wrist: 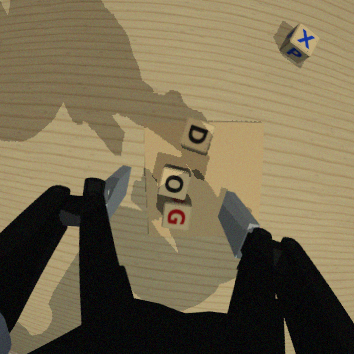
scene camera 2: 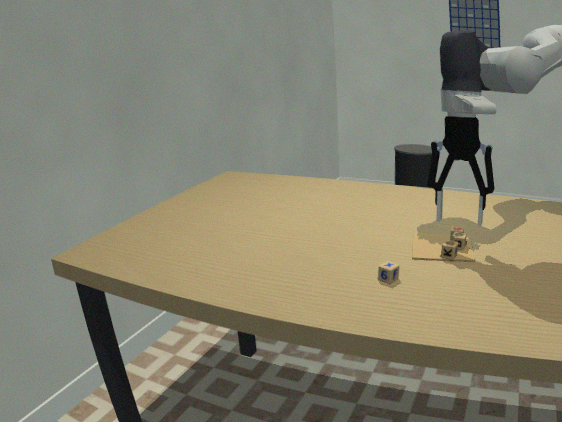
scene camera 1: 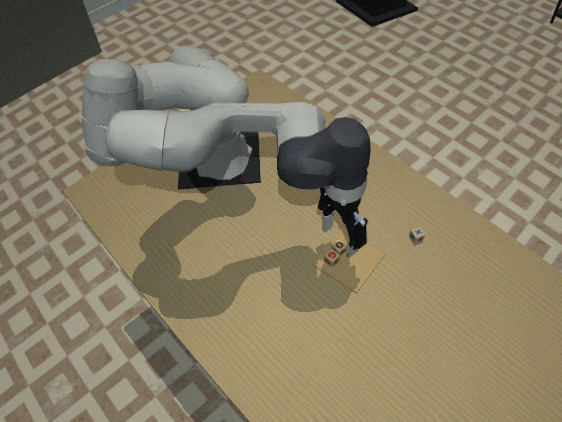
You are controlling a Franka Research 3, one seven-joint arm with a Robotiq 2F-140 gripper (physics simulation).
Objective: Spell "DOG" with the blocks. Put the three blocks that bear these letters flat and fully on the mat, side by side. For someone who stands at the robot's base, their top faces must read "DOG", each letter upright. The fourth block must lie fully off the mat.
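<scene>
The mat (scene camera 1: 367, 262) (scene camera 2: 424, 251) (wrist: 240, 155) bears three blocks. In the wrist view the D block (scene camera 2: 449, 250) (wrist: 197, 136) is at the mat's upper edge, tilted against the others' line, with a gap to the O block (scene camera 1: 339, 246) (scene camera 2: 459, 241) (wrist: 174, 182). The G block (scene camera 1: 332, 257) (scene camera 2: 457, 231) (wrist: 176, 216) is close below the O. My gripper (scene camera 1: 340, 240) (scene camera 2: 460, 222) (wrist: 175, 192) is open and empty above the blocks. The X block (scene camera 1: 417, 235) (scene camera 2: 388, 273) (wrist: 304, 40) lies off the mat. The D is hidden in scene camera 1.
The wooden table (scene camera 1: 425, 325) (scene camera 2: 250, 240) (wrist: 310, 150) carries the mat and the X block. The arm's shadow falls across part of the mat. A dark bin (scene camera 2: 413, 165) stands behind the table in scene camera 2.
</scene>
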